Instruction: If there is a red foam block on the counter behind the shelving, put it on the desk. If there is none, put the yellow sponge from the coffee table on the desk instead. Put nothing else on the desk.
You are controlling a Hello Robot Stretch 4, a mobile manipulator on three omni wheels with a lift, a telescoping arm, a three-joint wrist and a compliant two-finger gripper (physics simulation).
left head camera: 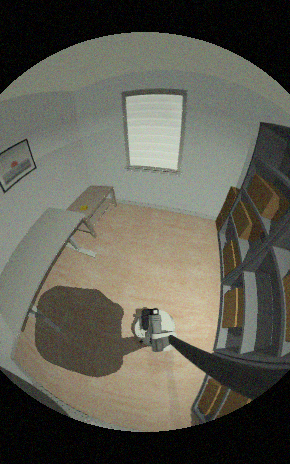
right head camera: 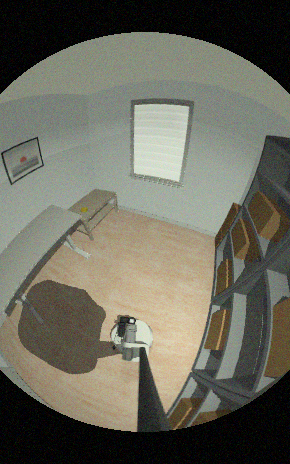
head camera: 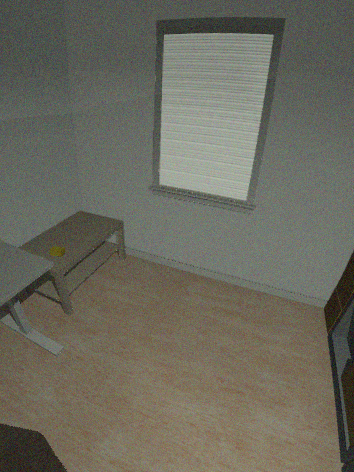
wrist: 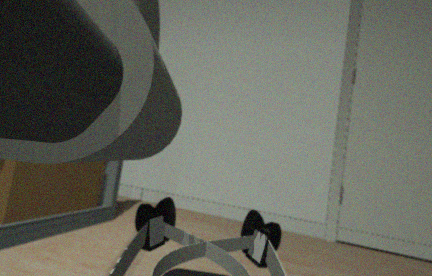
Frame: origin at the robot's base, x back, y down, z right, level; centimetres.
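Seen in the pictures: gripper, fingertip midpoint: (left head camera: 145, 343) (right head camera: 118, 350) (wrist: 208, 220).
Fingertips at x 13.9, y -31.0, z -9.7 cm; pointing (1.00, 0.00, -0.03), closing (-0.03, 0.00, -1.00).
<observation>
A point is followed by its place in that frame.
The yellow sponge (head camera: 57, 251) {z -91.8, x -154.5, y -46.5 cm} (left head camera: 84, 208) {z -90.9, x -154.2, y -44.6 cm} (right head camera: 84, 210) {z -90.9, x -154.2, y -44.5 cm} lies on the coffee table (head camera: 82, 225) {z -91.1, x -205.0, y -42.3 cm} (left head camera: 98, 192) {z -78.6, x -200.5, y -42.3 cm} (right head camera: 99, 196) {z -81.7, x -201.4, y -42.3 cm} near the far left corner of the room. The desk (head camera: 19, 267) {z -87.0, x -105.3, y -69.3 cm} (left head camera: 41, 240) {z -116.1, x -76.3, y -69.3 cm} (right head camera: 37, 237) {z -113.5, x -71.9, y -69.3 cm} stands at the left, its far end close to the coffee table. The shelving (left head camera: 241, 280) {z 111.4, x -28.9, y -25.6 cm} (right head camera: 235, 295) {z 96.9, x -30.9, y -50.7 cm} stands along the right side, with brown boxes in it. My gripper (wrist: 208, 220) {z -9.7, x 13.9, y -31.0 cm} is open, its two fingertips apart with floor and wall showing between them, away from the sponge. No counter and no red foam block can be made out in these views.
A tall brown box (head camera: 341, 300) {z 132.4, x -138.5, y -27.3 cm} (left head camera: 227, 207) {z 132.2, x -137.6, y -48.1 cm} (right head camera: 227, 224) {z 132.8, x -138.4, y -47.6 cm} stands at the shelving's far end, by the window wall. A window (head camera: 212, 115) {z 19.7, x -201.6, y -143.8 cm} (left head camera: 154, 131) {z 19.2, x -201.7, y -139.5 cm} (right head camera: 161, 142) {z 22.2, x -200.7, y -138.3 cm} is in the far wall. The desk's foot (head camera: 45, 342) reaches out over the floor. A door (wrist: 390, 130) {z -113.8, x 148.4, y -67.6 cm} shows in the wrist view.
</observation>
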